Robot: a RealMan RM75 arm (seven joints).
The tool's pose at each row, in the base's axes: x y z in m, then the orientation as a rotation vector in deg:
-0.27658, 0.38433, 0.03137, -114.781, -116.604, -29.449
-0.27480, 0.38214, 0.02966, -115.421, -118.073, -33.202
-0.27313, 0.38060, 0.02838, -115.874, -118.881, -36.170
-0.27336, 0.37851, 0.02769, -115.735, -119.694, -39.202
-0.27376, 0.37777, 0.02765, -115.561, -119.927, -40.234
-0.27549, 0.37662, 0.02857, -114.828, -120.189, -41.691
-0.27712, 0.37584, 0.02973, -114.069, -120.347, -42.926
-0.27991, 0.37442, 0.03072, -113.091, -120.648, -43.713
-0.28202, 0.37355, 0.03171, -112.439, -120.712, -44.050
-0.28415, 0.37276, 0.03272, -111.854, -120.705, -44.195
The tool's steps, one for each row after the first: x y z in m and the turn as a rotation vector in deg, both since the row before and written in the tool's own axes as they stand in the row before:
-0.00275, 0.00164, 0.00079, -3.025, 0.146, -1.038
-0.00201, 0.00149, 0.00073, -2.263, 0.275, -0.632
-0.00217, -0.00032, -0.00029, -2.023, 0.594, -0.841
-0.00066, -0.00039, -0.00036, -0.618, 0.290, -0.301
-0.00051, -0.00146, -0.00166, -0.625, 0.729, -0.541
-0.00005, -0.00130, -0.00171, -0.455, 0.726, -0.465
-0.00054, -0.00245, -0.00212, -0.118, 0.656, -0.574
-0.00008, -0.00179, -0.00173, 0.073, 0.456, -0.280
0.00002, -0.00180, -0.00171, 0.181, 0.400, -0.195

